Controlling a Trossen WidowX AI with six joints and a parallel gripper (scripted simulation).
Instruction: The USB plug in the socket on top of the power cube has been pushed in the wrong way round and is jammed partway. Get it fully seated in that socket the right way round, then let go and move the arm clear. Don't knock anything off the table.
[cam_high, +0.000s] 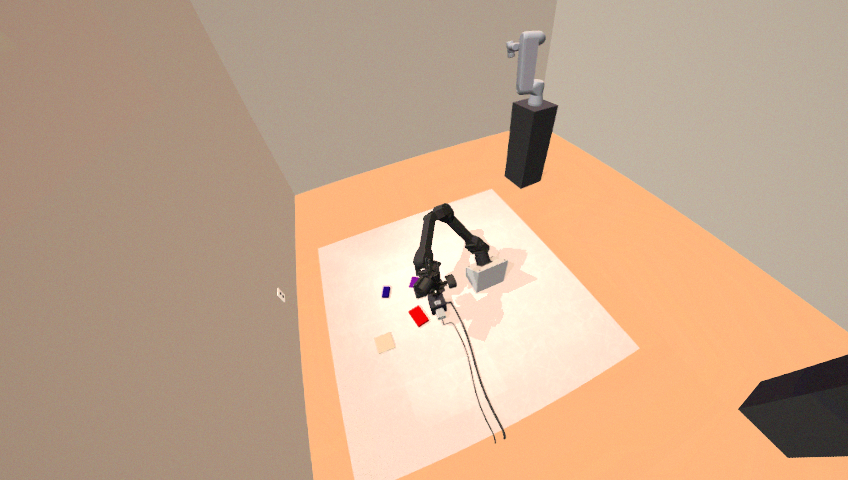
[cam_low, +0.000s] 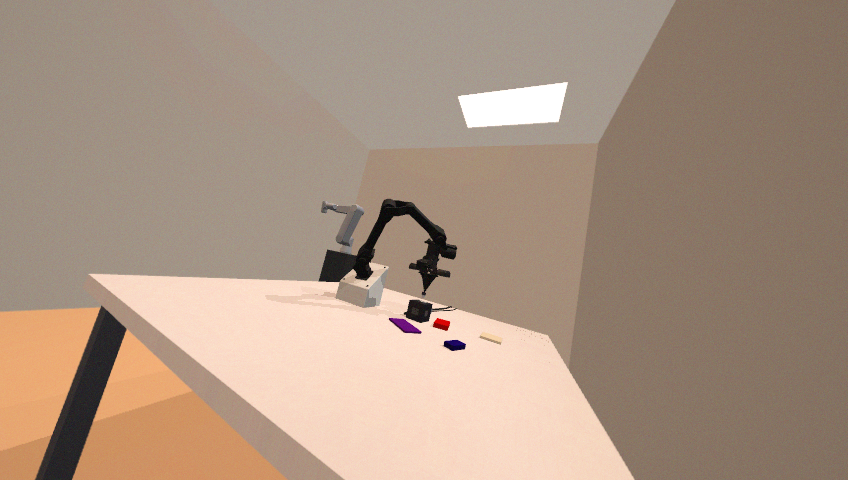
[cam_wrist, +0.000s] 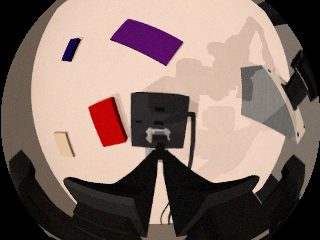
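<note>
Now: the red block 120 mm below my gripper tip, 110 mm ahead of it and 10 mm to the right of it. Also, from my gripper tip: USB plug 20 mm below; then purple tile 170 mm to the right, 130 mm below, 10 mm ahead; then dark blue block 220 mm to the right, 200 mm ahead, 120 mm below.
</note>
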